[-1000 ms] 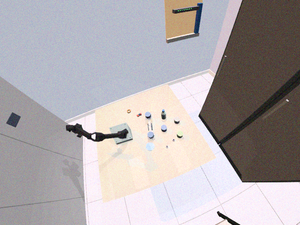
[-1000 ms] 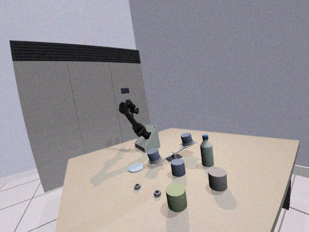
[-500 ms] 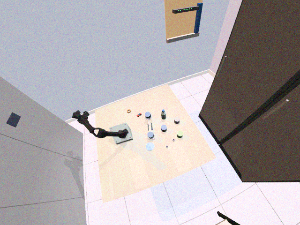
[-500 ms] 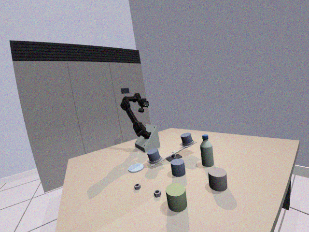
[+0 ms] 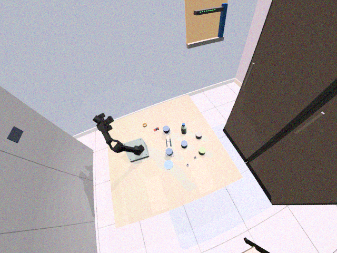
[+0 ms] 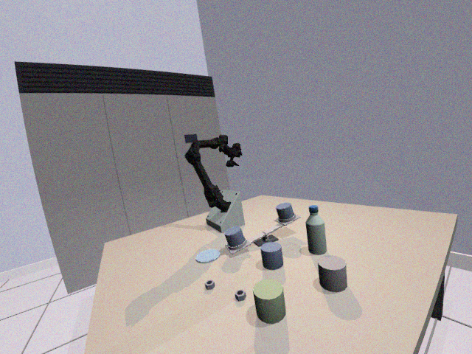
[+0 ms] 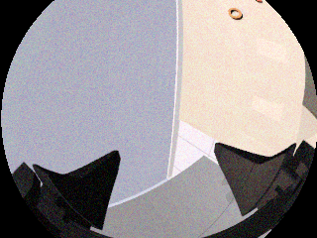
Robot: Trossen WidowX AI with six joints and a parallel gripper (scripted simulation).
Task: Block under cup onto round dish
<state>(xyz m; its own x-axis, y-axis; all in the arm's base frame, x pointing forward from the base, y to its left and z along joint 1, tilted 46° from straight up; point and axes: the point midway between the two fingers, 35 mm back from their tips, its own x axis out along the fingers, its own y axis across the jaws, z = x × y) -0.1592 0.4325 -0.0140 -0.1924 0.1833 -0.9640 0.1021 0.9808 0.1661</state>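
Now: the pale teal block 470 mm ahead of my gripper tip, 500 mm to the right of it and 320 mm below it. Round my gripper tip: orange ring: 340 mm ahead, 10 mm to the left, 360 mm below; then round pale-blue dish: 400 mm ahead, 600 mm to the right, 360 mm below; then red object: 460 mm ahead, 130 mm to the right, 350 mm below.
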